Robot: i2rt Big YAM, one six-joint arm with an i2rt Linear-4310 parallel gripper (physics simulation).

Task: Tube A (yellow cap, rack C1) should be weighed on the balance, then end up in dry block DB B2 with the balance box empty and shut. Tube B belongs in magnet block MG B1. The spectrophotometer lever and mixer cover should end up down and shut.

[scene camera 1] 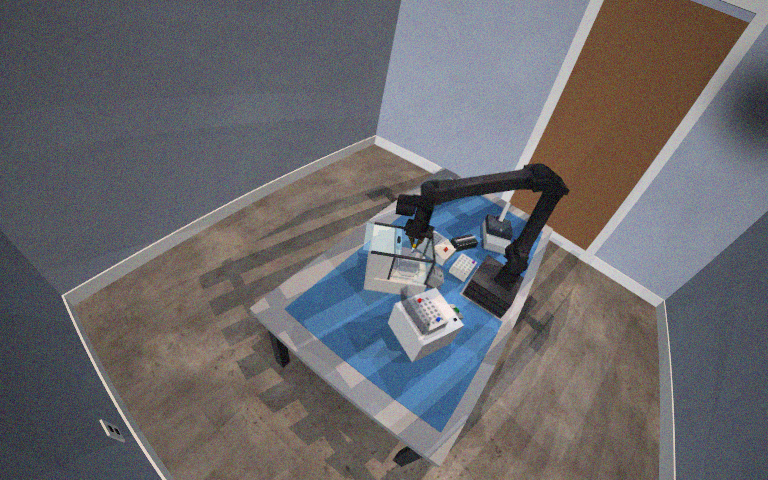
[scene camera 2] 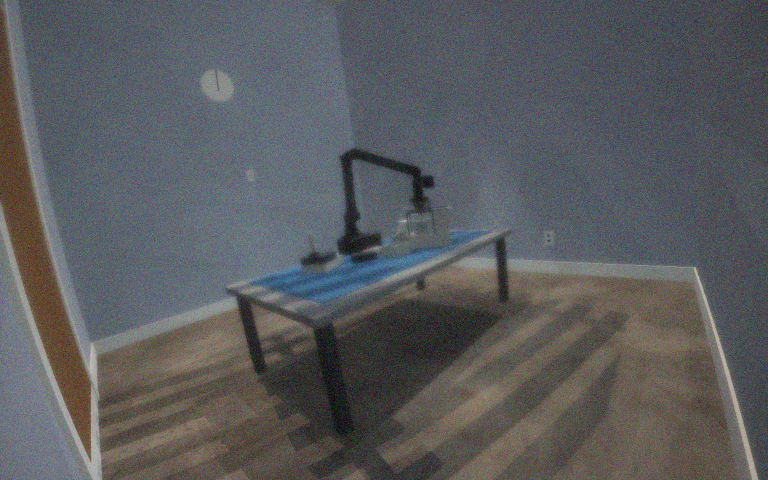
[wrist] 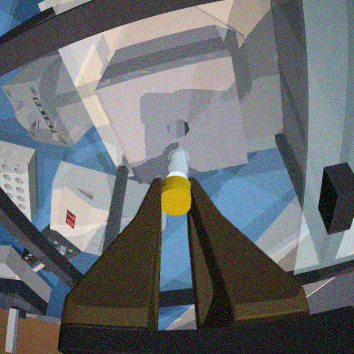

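Note:
My gripper [scene camera 1: 415, 242] [wrist: 173, 187] is shut on Tube A [scene camera 1: 414, 246] [wrist: 176, 195] by its yellow cap. The clear tube body points down into the open-topped glass box of the balance [scene camera 1: 389, 284] [scene camera 2: 441, 233] [wrist: 225, 117]. A small dark round hole [wrist: 178, 128] shows on the grey holder below, a little beyond the tube's tip in the wrist view. The tube appears to be above the holder, apart from it. A pale glass panel [wrist: 327, 100] with a black handle [wrist: 336, 198] stands at the right. I cannot make out Tube B.
A white unit with a red display [scene camera 1: 445, 249] [wrist: 75, 215], a white holed rack [scene camera 1: 463, 267] [wrist: 17, 182] and a dark block [scene camera 1: 464, 242] [wrist: 57, 243] are beside the balance. A dark-topped device [scene camera 1: 496, 234] [scene camera 2: 318, 262] has an upright pale rod. A white box [scene camera 1: 419, 339] carries a grey holed block.

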